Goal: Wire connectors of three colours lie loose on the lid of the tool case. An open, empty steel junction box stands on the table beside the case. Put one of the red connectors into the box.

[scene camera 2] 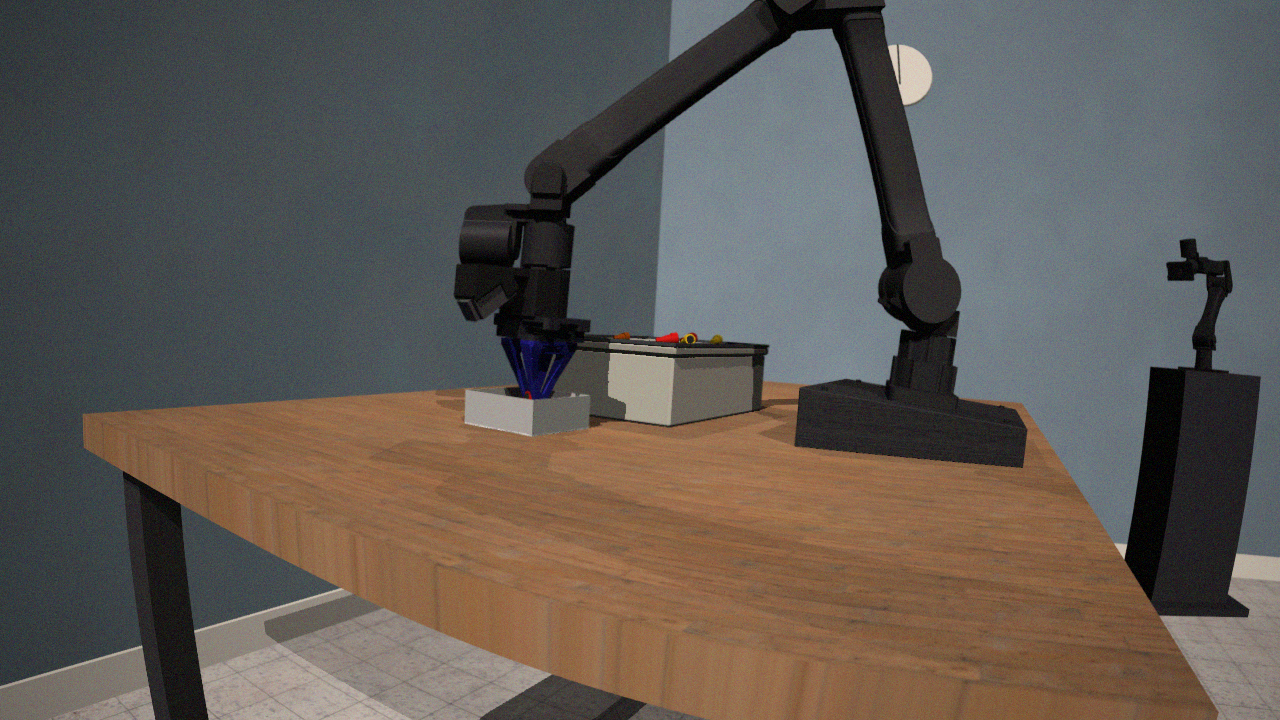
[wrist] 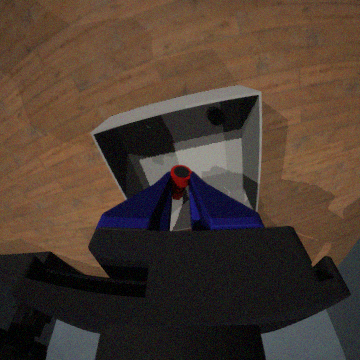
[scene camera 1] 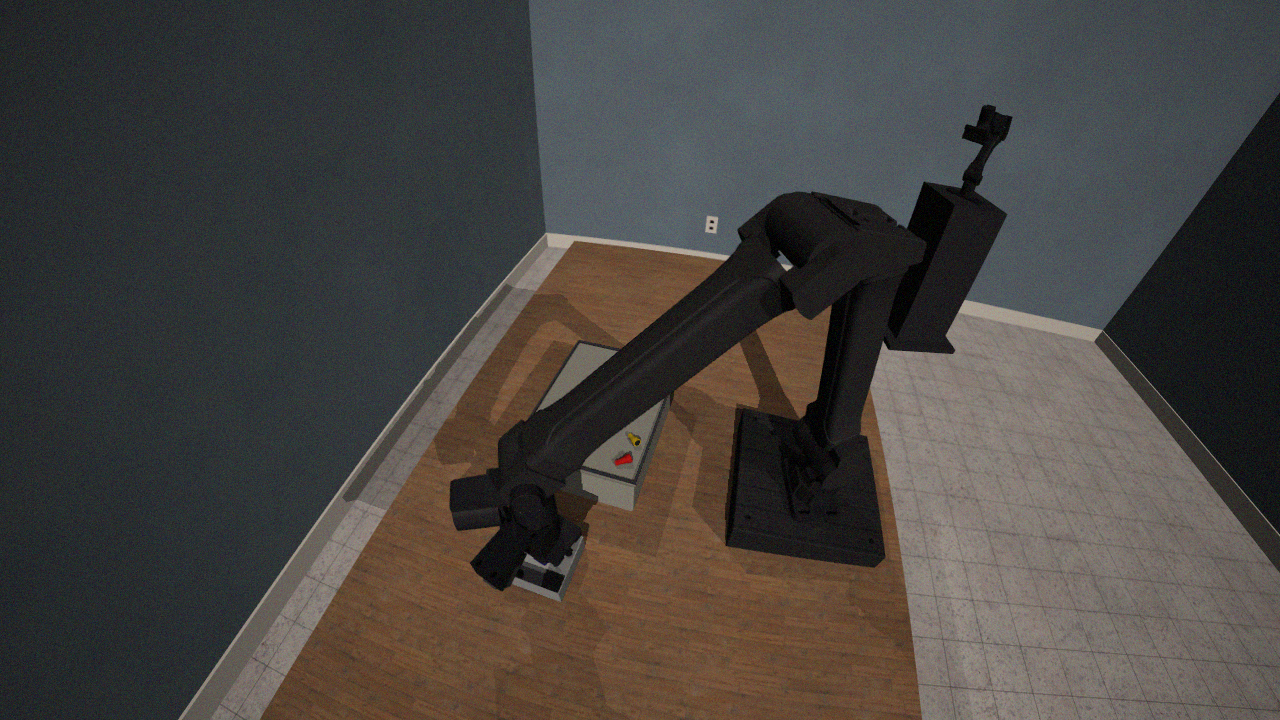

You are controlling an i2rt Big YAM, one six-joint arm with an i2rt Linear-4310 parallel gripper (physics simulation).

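Seen in the pictures: gripper, fingertip midpoint: [wrist: 180, 177] [scene camera 1: 547, 556]; arm's base at its link origin: [scene camera 2: 918, 400] [scene camera 1: 808, 490].
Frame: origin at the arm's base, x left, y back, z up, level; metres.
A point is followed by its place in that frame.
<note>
My gripper [scene camera 2: 534, 394] @[x 0.123, y -0.433, z -0.029 m] [wrist: 180, 177] @[x 0.123, y -0.433, z -0.029 m] with blue fingers is shut on a red connector [wrist: 180, 173] @[x 0.134, y -0.439, z -0.017 m] [scene camera 2: 528, 394] @[x 0.134, y -0.436, z -0.016 m], whose round dark-centred end shows between the fingertips in the wrist view. The fingertips are at rim height of the open grey steel junction box [scene camera 1: 563, 594] @[x 0.178, y -0.402, z -0.043 m] [scene camera 2: 498, 411] @[x 0.175, y -0.452, z -0.033 m] [wrist: 175, 111] @[x 0.165, y -0.452, z -0.052 m], over its inside. In scene camera 1 the wrist hides the fingers and part of the box. Another red connector [scene camera 1: 623, 459] @[x -0.016, y -0.322, z 0.056 m] [scene camera 2: 667, 337] @[x -0.013, y -0.321, z 0.054 m] lies on the lid of the tool case [scene camera 1: 609, 490] @[x 0.008, y -0.344, z -0.001 m] [scene camera 2: 640, 388] @[x 0.008, y -0.345, z -0.010 m].
A yellow connector [scene camera 1: 633, 439] @[x -0.057, y -0.308, z 0.057 m] [scene camera 2: 690, 338] @[x -0.054, y -0.301, z 0.054 m] lies by the red one on the lid. An orange connector [scene camera 2: 622, 335] @[x -0.061, y -0.395, z 0.052 m] and a further yellow one [scene camera 2: 716, 338] @[x -0.189, y -0.294, z 0.054 m] also show there. The case stands close beside the box. The arm's black base [scene camera 1: 803, 537] @[x 0.090, y -0.027, z 0.001 m] [scene camera 2: 895, 437] @[x 0.099, y -0.032, z -0.033 m] stands to the right.
</note>
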